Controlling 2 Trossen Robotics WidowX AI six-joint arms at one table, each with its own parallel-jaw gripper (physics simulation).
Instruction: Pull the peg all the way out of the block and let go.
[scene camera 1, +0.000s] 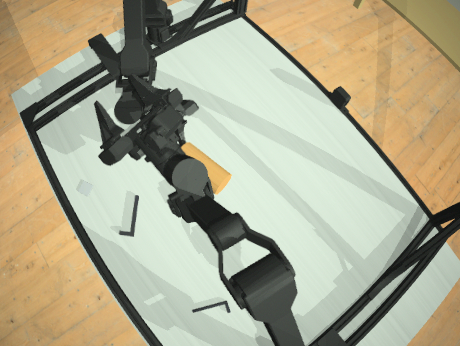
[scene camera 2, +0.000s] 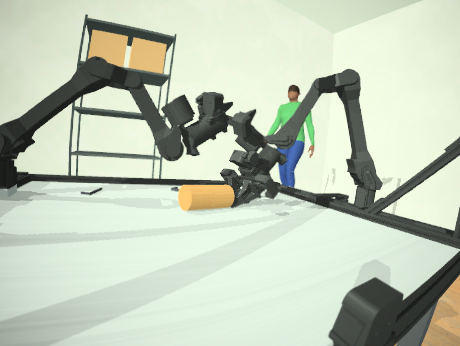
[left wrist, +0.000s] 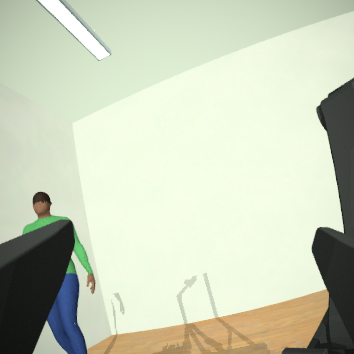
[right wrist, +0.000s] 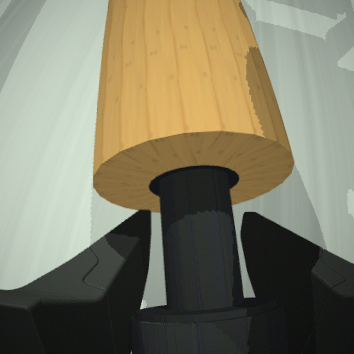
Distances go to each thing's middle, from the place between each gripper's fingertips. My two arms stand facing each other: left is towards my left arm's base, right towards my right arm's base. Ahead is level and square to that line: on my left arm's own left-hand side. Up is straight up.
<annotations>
My left gripper is now 250 mm above the dark peg (right wrist: 204, 297), 90 mm past it and 40 mm to the right of it. Also, from my left hand: wooden cylinder block (scene camera 2: 191, 197): 240 mm below, 130 mm behind, 100 mm to the left.
The dark peg is 10 mm ahead of my right hand, 10 mm to the right of it and 20 mm above it. The rest, counted from my right hand: wooden cylinder block 30 mm behind, 60 mm to the left, 30 mm above.
</annotations>
